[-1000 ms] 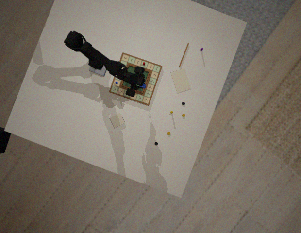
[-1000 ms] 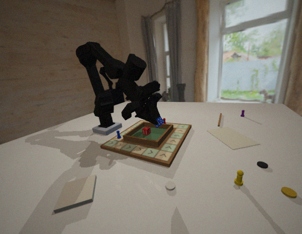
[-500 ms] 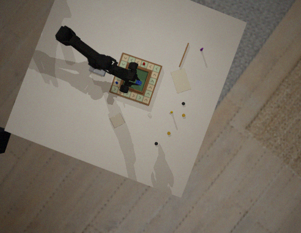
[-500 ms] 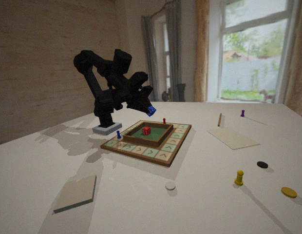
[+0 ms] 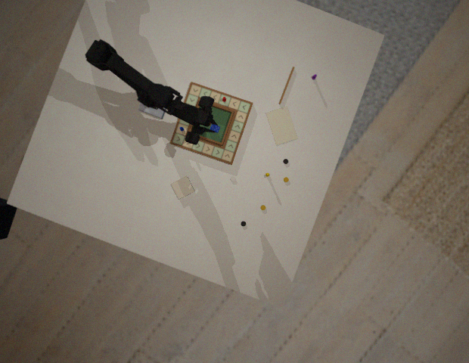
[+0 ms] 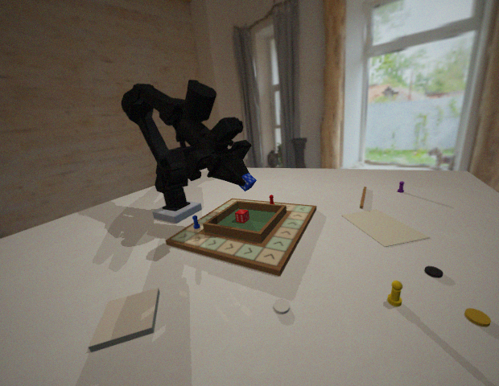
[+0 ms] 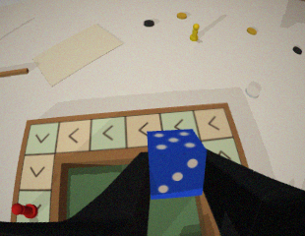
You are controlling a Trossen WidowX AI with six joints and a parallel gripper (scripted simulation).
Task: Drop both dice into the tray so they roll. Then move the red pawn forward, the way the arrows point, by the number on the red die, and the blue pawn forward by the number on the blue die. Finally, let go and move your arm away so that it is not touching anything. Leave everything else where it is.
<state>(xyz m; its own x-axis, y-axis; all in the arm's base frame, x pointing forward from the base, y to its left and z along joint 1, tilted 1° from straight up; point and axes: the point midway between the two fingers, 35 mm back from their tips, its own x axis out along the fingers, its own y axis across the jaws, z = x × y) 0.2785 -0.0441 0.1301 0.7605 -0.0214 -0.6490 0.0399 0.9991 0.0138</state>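
Now: gripper tip 15 cm to the right of the red pawn, 10 cm above it and 2 cm past it. From my gripper tip the other things lie so: blue pawn 15 cm behind, 10 cm below, 3 cm to the right; then white disc 16 cm to the right, 13 cm below, 13 cm ahead; then green tray 12 cm below, 4 cm behind, 3 cm to the left.
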